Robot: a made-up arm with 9 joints. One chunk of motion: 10 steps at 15 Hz.
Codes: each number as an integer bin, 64 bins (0 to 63) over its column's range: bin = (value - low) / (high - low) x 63, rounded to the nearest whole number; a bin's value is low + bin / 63 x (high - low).
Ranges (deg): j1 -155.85..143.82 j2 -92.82..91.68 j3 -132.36..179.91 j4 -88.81..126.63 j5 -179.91..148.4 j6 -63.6..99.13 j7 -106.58..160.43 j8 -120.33..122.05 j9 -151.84..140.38
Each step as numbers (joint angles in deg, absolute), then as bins.
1 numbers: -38.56 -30.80 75.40 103.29 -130.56 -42.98 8.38 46.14 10.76
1 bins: 25 21 42 56 9 8 27 43 35
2 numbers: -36.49 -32.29 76.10 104.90 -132.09 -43.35 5.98 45.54 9.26
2 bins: 25 21 42 57 9 8 27 43 35
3 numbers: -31.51 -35.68 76.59 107.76 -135.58 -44.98 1.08 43.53 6.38
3 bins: 26 20 42 57 9 7 25 43 34
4 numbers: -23.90 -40.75 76.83 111.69 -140.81 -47.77 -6.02 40.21 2.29
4 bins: 28 18 42 59 8 6 24 42 33
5 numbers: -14.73 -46.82 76.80 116.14 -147.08 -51.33 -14.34 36.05 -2.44
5 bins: 30 16 42 60 6 5 22 41 32
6 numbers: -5.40 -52.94 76.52 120.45 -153.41 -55.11 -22.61 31.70 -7.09
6 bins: 32 14 42 61 5 3 20 40 31
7 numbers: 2.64 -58.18 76.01 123.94 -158.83 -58.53 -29.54 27.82 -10.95
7 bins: 33 12 42 62 4 2 18 39 30
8 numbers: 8.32 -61.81 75.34 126.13 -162.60 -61.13 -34.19 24.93 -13.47
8 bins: 35 11 42 63 3 1 17 38 30
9 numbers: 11.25 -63.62 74.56 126.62 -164.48 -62.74 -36.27 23.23 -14.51
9 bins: 35 10 42 63 3 0 17 37 30
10 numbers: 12.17 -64.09 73.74 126.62 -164.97 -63.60 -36.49 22.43 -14.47
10 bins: 35 10 42 63 3 0 17 37 30
